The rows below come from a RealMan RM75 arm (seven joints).
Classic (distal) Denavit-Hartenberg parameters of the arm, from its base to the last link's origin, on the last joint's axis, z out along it. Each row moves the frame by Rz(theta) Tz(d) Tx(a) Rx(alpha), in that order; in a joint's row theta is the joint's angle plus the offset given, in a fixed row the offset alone. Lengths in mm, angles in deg.
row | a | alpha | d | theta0
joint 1 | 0 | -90 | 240.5 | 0
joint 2 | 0 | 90 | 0 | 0
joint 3 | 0 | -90 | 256 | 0
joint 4 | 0 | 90 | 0 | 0
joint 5 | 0 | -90 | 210 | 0
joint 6 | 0 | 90 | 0 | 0
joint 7 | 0 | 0 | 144 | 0
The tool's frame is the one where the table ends.
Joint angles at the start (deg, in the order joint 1, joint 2, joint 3, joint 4, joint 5, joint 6, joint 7):
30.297, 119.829, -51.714, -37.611, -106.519, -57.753, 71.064
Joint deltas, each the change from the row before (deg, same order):
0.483, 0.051, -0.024, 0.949, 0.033, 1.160, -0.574
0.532, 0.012, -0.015, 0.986, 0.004, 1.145, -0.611
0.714, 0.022, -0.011, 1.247, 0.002, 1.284, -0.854
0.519, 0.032, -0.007, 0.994, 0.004, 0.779, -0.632
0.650, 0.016, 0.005, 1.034, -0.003, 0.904, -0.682
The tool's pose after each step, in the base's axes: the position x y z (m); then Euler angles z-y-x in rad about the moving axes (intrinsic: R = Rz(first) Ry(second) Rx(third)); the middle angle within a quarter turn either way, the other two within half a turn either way. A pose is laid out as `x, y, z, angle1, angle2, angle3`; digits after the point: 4 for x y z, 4 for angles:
0.2836, 0.3849, -0.0132, -0.2719, 0.3470, -2.5136
0.2844, 0.3866, -0.0158, -0.2738, 0.3377, -2.5066
0.2848, 0.3887, -0.0192, -0.2739, 0.3255, -2.5001
0.2850, 0.3897, -0.0223, -0.2747, 0.3174, -2.4992
0.2847, 0.3913, -0.0252, -0.2737, 0.3078, -2.4965

